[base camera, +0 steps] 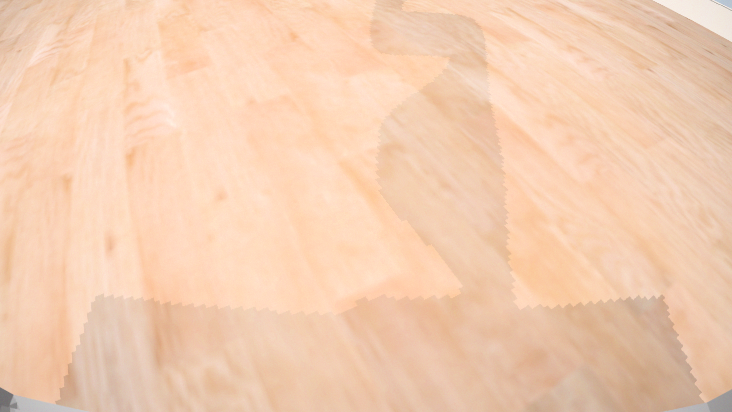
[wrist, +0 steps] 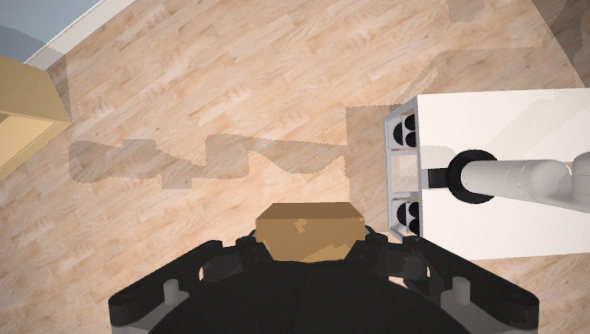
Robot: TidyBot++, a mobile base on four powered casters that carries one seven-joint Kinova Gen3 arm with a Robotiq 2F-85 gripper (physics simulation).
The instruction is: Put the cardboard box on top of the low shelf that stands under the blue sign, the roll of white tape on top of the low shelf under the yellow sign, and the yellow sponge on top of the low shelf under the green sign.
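Seen in the pictures: gripper, fingertip midpoint: [wrist: 311, 232]; arm's base at its link origin: [wrist: 476, 176].
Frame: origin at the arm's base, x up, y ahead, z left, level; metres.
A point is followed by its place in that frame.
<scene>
The cardboard box [wrist: 310, 237] {x 0.491, y 0.481, z -0.017 m} is brown and sits between the fingers of my gripper [wrist: 311, 232] {x 0.442, y 0.481, z -0.003 m} at the lower middle of the wrist view. The gripper is shut on it and holds it above the wooden floor. The box's far side and the fingertips are partly hidden. The white tape, the yellow sponge and the coloured signs do not show in either view. I cannot tell whether the tan wooden piece of furniture at the left edge of the wrist view is one of the low shelves.
That tan wooden furniture [wrist: 25, 95] {x -0.227, y 1.873, z -0.476 m} stands near a white baseboard [wrist: 75, 35] {x -0.355, y 1.733, z -0.840 m} and a blue wall [wrist: 40, 20] {x -0.217, y 1.765, z -0.839 m}. My white mobile base [wrist: 500, 235] {x -0.014, y -0.080, z 0.180 m} with the arm's grey lower part is at the right. Shadows of the robot lie on the wooden floor [base camera: 220, 168] {x -0.397, y 0.488, z 0.177 m} [wrist: 280, 75] {x -0.396, y 0.603, z -0.510 m}.
</scene>
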